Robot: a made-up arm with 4 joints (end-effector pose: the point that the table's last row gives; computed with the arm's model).
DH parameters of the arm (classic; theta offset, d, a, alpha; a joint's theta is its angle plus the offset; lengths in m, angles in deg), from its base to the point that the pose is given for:
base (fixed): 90 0.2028 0.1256 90
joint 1: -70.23 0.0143 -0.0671 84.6
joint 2: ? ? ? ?
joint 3: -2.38 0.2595 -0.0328 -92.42
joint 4: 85.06 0 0.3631 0
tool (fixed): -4.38 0.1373 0 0
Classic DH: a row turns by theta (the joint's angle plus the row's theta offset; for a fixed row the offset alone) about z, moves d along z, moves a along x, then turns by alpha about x.
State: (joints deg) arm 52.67 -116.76 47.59 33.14
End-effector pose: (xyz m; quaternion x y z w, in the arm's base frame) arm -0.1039 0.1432 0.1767 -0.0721 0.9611 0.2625 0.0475
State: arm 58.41 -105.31 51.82 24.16
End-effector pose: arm -0.0879 0.1216 0.1553 -0.0658 0.9329 0.3351 0.1144
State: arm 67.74 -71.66 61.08 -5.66
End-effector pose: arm -0.0319 0.0599 0.0390 -0.0487 0.8569 0.3737 0.3516
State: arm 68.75 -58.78 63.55 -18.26
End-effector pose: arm -0.0084 0.0213 -0.0086 -0.0467 0.8386 0.3191 0.4390
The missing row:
joint 2: -82.15 0.0363 0.1062 112.75
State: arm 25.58 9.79 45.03 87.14
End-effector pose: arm 0.2184 0.0868 0.5455 0.7411 0.1524 0.3089 0.5763
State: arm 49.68 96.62 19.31 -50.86
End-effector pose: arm -0.0050 0.3141 -0.0868 0.8751 0.3675 -0.2536 0.1867
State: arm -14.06 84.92 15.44 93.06
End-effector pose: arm -0.2408 0.0821 0.5656 0.4299 -0.5079 0.4234 0.6148
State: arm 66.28 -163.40 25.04 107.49
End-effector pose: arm -0.1495 0.4629 0.2750 -0.2244 -0.9517 -0.1764 0.1133
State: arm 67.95 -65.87 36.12 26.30
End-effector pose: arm 0.0120 0.1785 0.1215 0.3153 0.8781 0.2567 0.2521
